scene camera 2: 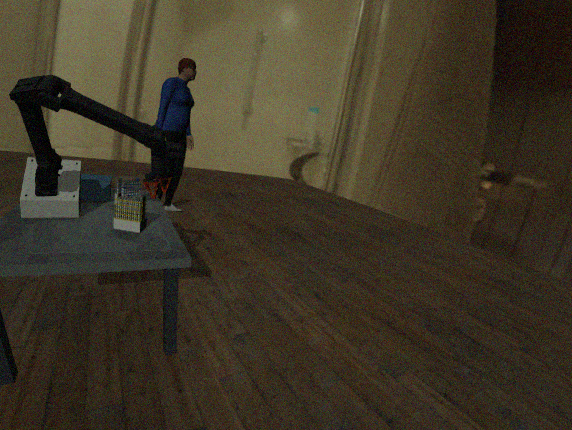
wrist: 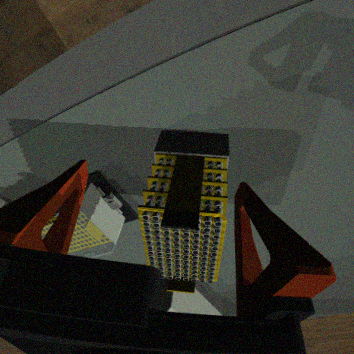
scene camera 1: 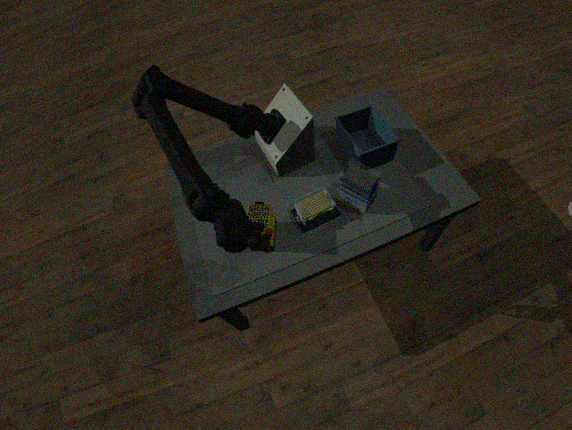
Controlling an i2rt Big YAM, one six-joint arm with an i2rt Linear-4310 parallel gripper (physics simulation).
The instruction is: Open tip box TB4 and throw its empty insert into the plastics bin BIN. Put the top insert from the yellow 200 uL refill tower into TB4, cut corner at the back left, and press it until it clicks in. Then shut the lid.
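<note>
The yellow refill tower point(scene camera 1: 259, 212) point(scene camera 2: 129, 209) point(wrist: 185, 252) stands upright, its stacked yellow inserts stepped on the side seen in the wrist view, with a dark strip across them. My gripper point(scene camera 2: 158, 191) point(wrist: 163, 177) is wide open and empty above it; in the wrist view the tower shows between the two orange-and-black fingers, apart from both. Tip box TB4 point(scene camera 1: 315, 206) point(wrist: 109, 220) is a pale box with a yellow perforated top, beside the tower; its lid's state cannot be told. The blue plastics bin BIN point(scene camera 1: 382, 127) point(scene camera 2: 96, 188) stands open at the back right in the first scene view.
A pale-and-blue stacked tower point(scene camera 1: 358, 190) stands between the tip box and the bin. The arm is mounted on a sloped white block point(scene camera 1: 286, 102) point(scene camera 2: 50, 208) on the grey table point(scene camera 1: 220, 280) point(scene camera 2: 100, 250). A person in blue point(scene camera 2: 175, 107) stands behind the arm in the second scene view.
</note>
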